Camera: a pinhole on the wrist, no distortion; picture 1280 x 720 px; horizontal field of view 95.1 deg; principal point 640.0 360.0 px. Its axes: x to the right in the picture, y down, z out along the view. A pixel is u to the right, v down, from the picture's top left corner.
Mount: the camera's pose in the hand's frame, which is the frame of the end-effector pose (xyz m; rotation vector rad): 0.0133 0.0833 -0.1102 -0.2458 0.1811 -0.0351
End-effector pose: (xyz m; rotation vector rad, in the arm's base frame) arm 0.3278 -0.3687 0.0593 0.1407 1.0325 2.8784
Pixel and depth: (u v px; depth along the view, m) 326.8 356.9 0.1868
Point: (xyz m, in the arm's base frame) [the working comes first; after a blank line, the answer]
In the camera's frame: -0.0999 -0.0010 0.1868

0.3821 -0.4223 0.2065
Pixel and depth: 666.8 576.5 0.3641
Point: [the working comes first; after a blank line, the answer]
In the camera's frame: 0.0167 0.1347 0.3641

0.2402 -0.4624 0.4107
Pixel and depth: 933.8 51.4 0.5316
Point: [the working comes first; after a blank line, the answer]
In the camera's frame: 0.2668 -0.2802 0.5316

0.0123 -0.0067 0.3545
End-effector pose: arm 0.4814 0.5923 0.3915 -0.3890 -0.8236 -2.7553
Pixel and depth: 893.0 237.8 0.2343
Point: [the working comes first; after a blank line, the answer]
In the camera's frame: 0.1013 -0.0489 0.2343

0.3819 0.5596 0.5706
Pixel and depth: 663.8 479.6 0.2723
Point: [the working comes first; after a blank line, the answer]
In the camera's frame: 0.0111 0.0556 0.2723

0.4967 0.4927 0.6239
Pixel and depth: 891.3 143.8 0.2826
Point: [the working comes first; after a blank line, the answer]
In the camera's frame: 0.1213 -0.1044 0.2826

0.3532 0.6223 0.6030
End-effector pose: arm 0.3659 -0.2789 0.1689 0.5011 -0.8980 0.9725
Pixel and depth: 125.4 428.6 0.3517
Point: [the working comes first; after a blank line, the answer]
In the camera's frame: -0.3092 0.0412 0.3517

-0.0015 -0.4713 0.1256
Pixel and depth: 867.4 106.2 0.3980
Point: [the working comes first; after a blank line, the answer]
In the camera's frame: 0.1546 -0.1725 0.3980

0.3054 -0.3670 0.5229
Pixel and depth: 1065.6 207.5 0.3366
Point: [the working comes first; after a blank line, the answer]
In the camera's frame: 0.2447 -0.0877 0.3366

0.3116 -0.2295 0.5343
